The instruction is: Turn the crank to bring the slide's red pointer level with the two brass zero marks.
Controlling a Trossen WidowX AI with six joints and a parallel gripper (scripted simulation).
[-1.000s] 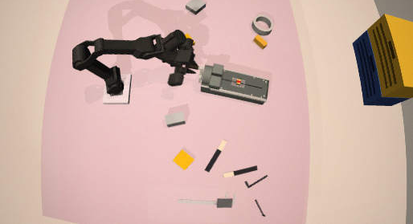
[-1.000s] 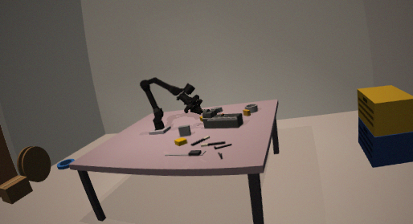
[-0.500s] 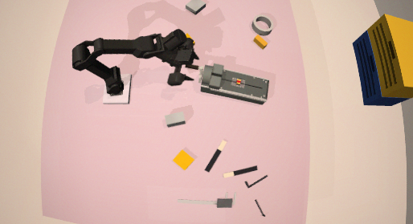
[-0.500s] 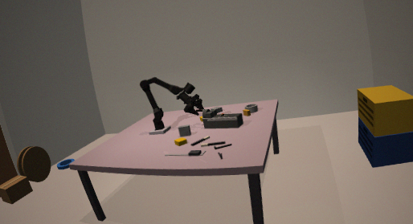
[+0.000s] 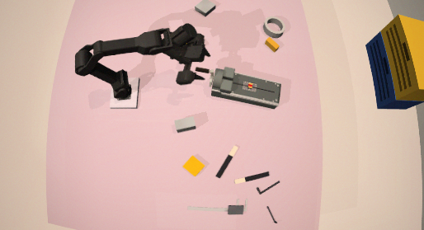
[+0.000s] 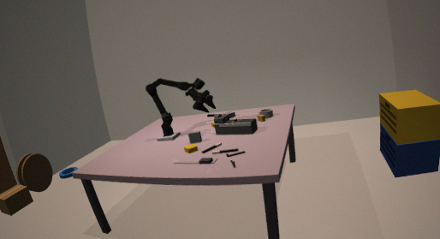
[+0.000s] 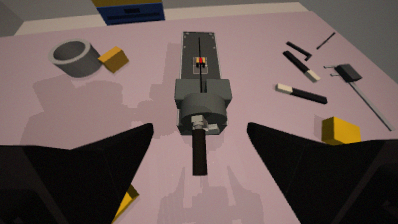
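The dark crank handle lies 4 cm below my gripper tip, 2 cm behind it and 1 cm to the left of it. Also, from my gripper tip: orange block (30 cm ahead, 16 cm to the left, 13 cm below); then red pointer (16 cm ahead, 7 cm below, 5 cm to the right).
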